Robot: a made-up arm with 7 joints. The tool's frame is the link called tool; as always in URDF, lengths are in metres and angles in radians. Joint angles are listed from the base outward.
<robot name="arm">
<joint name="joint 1" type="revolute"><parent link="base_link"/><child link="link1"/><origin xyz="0 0 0.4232" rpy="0 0 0"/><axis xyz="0 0 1"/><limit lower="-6.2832" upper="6.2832"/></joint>
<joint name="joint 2" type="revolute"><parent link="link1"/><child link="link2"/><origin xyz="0 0 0" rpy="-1.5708 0 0"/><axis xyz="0 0 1"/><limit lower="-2.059" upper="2.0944"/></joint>
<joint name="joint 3" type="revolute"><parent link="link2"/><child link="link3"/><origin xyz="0 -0.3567 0" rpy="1.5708 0 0"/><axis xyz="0 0 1"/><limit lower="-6.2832" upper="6.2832"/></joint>
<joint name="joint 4" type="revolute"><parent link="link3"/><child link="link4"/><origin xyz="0.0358 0 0" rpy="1.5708 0 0"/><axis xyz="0 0 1"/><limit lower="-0.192" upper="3.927"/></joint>
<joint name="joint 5" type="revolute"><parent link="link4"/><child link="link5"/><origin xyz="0.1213 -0.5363 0" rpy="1.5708 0 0"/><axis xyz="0 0 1"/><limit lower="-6.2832" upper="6.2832"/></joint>
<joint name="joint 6" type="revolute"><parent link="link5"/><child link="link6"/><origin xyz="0 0 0" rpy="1.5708 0 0"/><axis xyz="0 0 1"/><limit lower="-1.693" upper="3.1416"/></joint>
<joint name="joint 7" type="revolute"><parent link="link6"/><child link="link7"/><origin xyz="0.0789 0.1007 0" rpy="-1.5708 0 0"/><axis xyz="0 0 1"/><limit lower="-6.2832" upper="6.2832"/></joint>
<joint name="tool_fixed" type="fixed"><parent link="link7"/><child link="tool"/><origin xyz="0 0 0" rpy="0 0 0"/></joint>
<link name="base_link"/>
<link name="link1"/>
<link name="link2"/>
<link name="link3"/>
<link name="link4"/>
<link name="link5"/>
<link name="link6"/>
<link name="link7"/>
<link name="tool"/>
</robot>
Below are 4 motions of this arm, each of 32 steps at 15 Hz.
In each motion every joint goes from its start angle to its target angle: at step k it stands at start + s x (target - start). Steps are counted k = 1, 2, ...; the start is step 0. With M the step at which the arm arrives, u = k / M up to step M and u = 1 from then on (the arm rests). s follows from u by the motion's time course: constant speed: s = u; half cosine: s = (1 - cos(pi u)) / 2; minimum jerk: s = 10 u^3 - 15 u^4 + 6 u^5.
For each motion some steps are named. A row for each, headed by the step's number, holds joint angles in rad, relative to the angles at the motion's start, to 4 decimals.
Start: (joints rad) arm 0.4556 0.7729 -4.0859 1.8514 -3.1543 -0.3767 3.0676
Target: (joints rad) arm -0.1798 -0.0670 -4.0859 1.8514 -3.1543 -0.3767 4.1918
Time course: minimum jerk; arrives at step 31
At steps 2, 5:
2: -0.0015 -0.0020 0.0000 0.0000 0.0000 0.0000 0.0027
5: -0.0206 -0.0273 0.0000 0.0000 0.0000 0.0000 0.0365

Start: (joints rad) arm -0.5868 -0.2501 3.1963 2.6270 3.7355 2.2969 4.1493
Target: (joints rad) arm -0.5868 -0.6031 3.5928 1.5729 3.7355 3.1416 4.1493
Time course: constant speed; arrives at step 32
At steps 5, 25, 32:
5: 0.0000 -0.0552 0.0620 -0.1647 0.0000 0.1320 0.0000
25: 0.0000 -0.2758 0.3098 -0.8235 0.0000 0.6599 0.0000
32: 0.0000 -0.3530 0.3965 -1.0541 0.0000 0.8447 0.0000

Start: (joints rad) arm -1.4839 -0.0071 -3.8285 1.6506 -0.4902 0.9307 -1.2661
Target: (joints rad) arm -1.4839 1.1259 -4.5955 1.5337 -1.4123 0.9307 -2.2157
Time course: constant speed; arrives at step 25
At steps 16, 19, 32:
16: 0.0000 0.7251 -0.4909 -0.0748 -0.5901 0.0000 -0.6077
19: 0.0000 0.8611 -0.5829 -0.0888 -0.7008 0.0000 -0.7217
32: 0.0000 1.1330 -0.7670 -0.1169 -0.9221 0.0000 -0.9496

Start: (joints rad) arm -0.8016 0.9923 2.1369 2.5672 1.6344 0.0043 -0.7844
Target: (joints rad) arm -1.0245 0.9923 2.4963 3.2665 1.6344 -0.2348 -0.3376
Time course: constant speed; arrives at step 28
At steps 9, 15, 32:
9: -0.0716 0.0000 0.1155 0.2248 0.0000 -0.0769 0.1436
15: -0.1194 0.0000 0.1925 0.3746 0.0000 -0.1281 0.2394
32: -0.2229 0.0000 0.3594 0.6993 0.0000 -0.2391 0.4468

